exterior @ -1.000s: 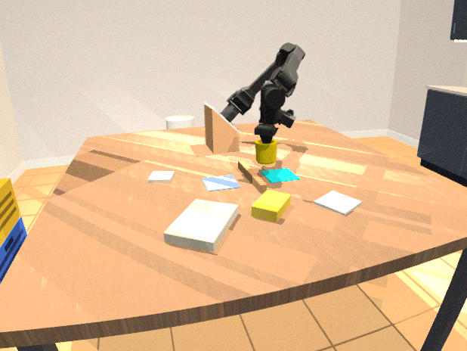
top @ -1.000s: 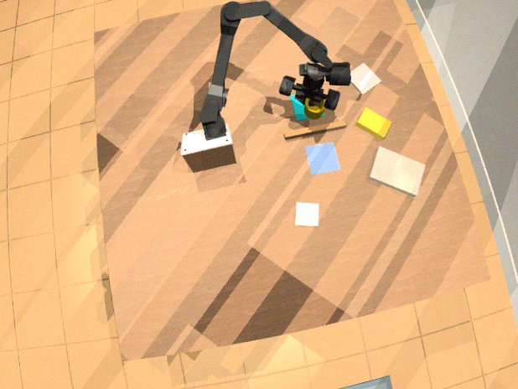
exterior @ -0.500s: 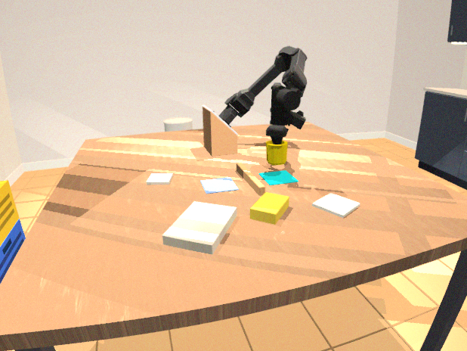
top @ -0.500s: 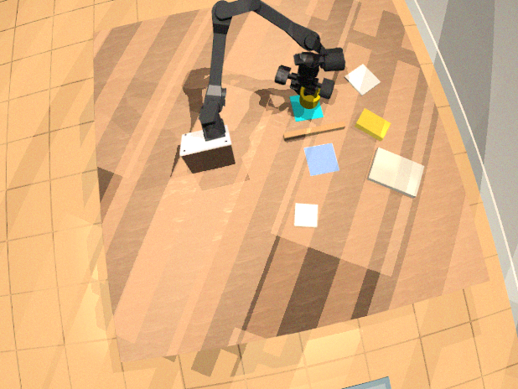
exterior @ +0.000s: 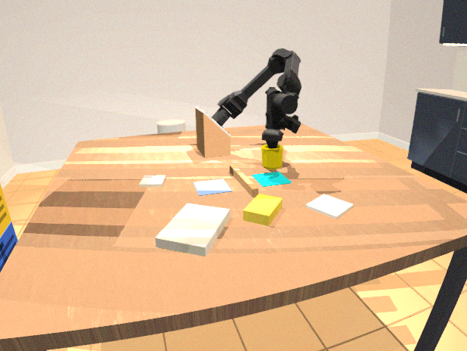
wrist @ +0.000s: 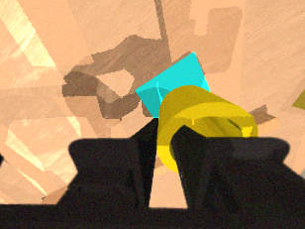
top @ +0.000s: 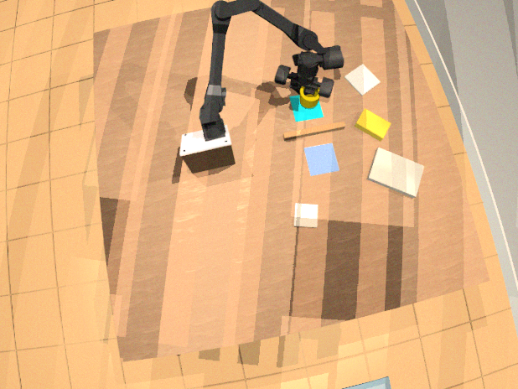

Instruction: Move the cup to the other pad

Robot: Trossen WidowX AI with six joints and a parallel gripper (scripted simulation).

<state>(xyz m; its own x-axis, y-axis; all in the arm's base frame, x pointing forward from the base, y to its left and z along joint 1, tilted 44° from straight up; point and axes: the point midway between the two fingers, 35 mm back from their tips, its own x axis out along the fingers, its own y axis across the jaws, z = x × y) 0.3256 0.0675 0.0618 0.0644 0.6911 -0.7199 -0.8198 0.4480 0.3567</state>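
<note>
My gripper tip is now 90 mm above the cyan pad, 20 mm to the left of it and 20 mm short of it. Also, from my gripper tip: light blue pad (220 mm to the right, 90 mm below, 10 mm ahead); yellow cup (20 mm to the right, 20 mm ahead); wooden bar (120 mm to the right, 70 mm below, 10 mm ahead).
</note>
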